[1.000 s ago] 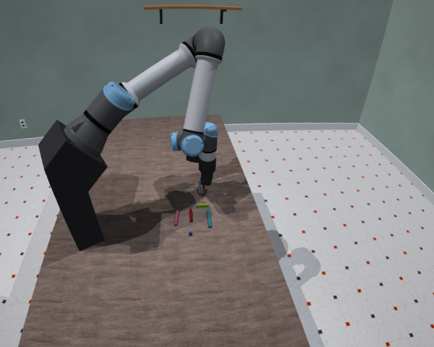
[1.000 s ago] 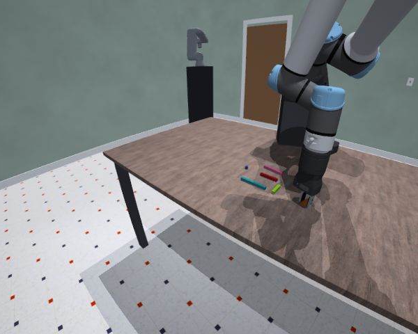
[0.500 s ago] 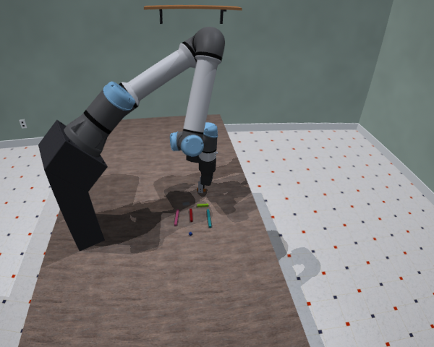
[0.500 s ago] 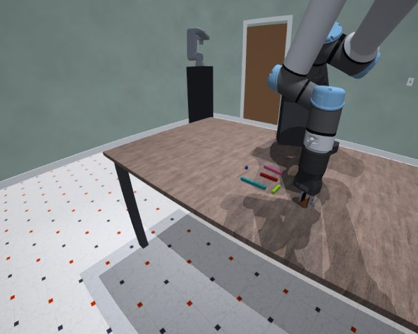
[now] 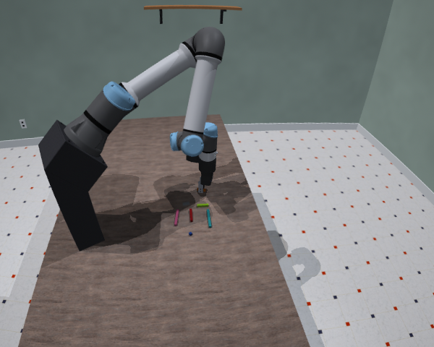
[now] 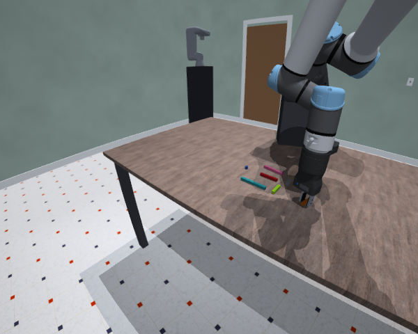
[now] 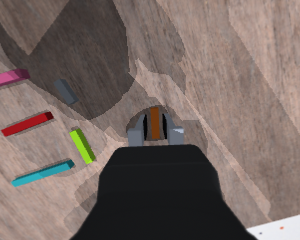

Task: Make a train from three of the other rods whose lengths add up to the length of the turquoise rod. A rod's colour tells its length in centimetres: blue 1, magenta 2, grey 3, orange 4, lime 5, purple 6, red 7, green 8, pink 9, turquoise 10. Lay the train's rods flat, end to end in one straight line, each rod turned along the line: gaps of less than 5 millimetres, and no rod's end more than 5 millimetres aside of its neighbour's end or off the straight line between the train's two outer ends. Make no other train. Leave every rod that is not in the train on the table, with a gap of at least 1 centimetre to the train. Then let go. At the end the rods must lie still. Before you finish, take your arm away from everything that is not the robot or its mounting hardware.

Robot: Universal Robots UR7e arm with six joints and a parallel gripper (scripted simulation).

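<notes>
My gripper is now 1 cm above the orange rod. The rest, counted from my hand: lime rod 11 cm to the right, 1 cm below, 1 cm behind; red rod 16 cm to the right, 7 cm behind, 1 cm below; small grey rod 8 cm to the right, 8 cm behind, 1 cm below.
</notes>
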